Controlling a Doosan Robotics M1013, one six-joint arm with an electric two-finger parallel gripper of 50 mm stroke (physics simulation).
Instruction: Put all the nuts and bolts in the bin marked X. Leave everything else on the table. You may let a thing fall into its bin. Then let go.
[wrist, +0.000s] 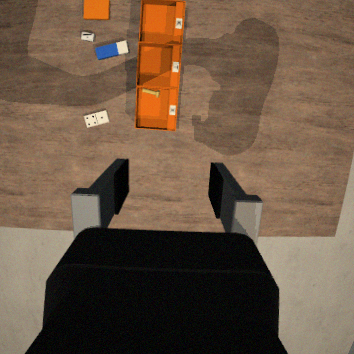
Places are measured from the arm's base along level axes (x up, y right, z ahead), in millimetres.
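Where they show: gripper, between the fingertips: (168, 177).
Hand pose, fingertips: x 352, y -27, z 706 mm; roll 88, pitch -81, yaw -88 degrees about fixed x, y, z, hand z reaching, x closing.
Things, the pixels of their top centre, and the offset from my fingertips. "pt": a spot on its surface instead. Level surfaces: height alone.
- brass-coloured bolt, centre of its top: (150, 91) dz -55, dx -412, dy -53 mm
- orange three-part bin, a spot on its surface: (137, 107) pt dz -75, dx -413, dy -16 mm
- white domino, centre of its top: (96, 118) dz -161, dx -425, dy +25 mm
- white eraser, centre of its top: (111, 49) dz -150, dx -419, dy -121 mm
- small pale sharpener, centre of its top: (86, 35) dz -204, dx -421, dy -139 mm
- orange block, centre of its top: (95, 8) dz -196, dx -422, dy -196 mm
- wooden table, height of its surface: dx -432 mm
A brass-coloured bolt (151, 93) lies in the nearest compartment of the orange three-part bin (137, 107), by the divider. Each compartment has a small white label on its right side; the marks are too small to read with certainty. My gripper (168, 177) is open with nothing between its fingers. It hangs high above the table, nearer the front edge than the bin. No loose nut or bolt shows on the table in this view.
Left of the bin lie a white domino (96, 119) with black dots, a blue and white eraser (111, 50), a small pale sharpener (87, 36) and an orange block (96, 9). The wooden table (300, 190) ends at the front and right.
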